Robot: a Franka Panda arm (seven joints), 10 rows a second.
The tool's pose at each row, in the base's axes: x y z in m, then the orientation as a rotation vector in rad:
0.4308 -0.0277 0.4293 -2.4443 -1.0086 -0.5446
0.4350 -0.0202 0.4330 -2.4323 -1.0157 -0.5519
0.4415 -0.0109 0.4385 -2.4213 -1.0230 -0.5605
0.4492 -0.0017 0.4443 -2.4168 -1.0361 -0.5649
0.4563 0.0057 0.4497 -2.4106 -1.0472 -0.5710
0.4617 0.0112 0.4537 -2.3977 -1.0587 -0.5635
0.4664 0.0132 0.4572 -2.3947 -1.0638 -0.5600
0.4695 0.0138 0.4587 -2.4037 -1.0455 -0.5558
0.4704 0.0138 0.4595 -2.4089 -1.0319 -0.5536
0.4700 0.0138 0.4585 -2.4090 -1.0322 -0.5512
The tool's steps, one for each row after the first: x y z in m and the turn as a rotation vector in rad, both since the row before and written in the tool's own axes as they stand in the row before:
0.0088 -0.0026 0.0017 0.0061 0.0074 -0.0077
0.0123 -0.0024 0.0017 0.0046 0.0076 -0.0081
0.0131 -0.0014 0.0017 0.0001 0.0007 -0.0106
0.0115 -0.0005 0.0010 0.0010 0.0030 -0.0097
0.0086 -0.0002 0.0008 0.0124 -0.0019 -0.0081
0.0059 0.0015 -0.0009 0.0033 -0.0022 -0.0032
0.0031 0.0017 -0.0003 -0.0030 -0.0009 0.0148
0.0010 0.0005 -0.0005 -0.0015 0.0004 0.0106
-0.0008 0.0000 0.0007 0.0009 -0.0015 0.0003

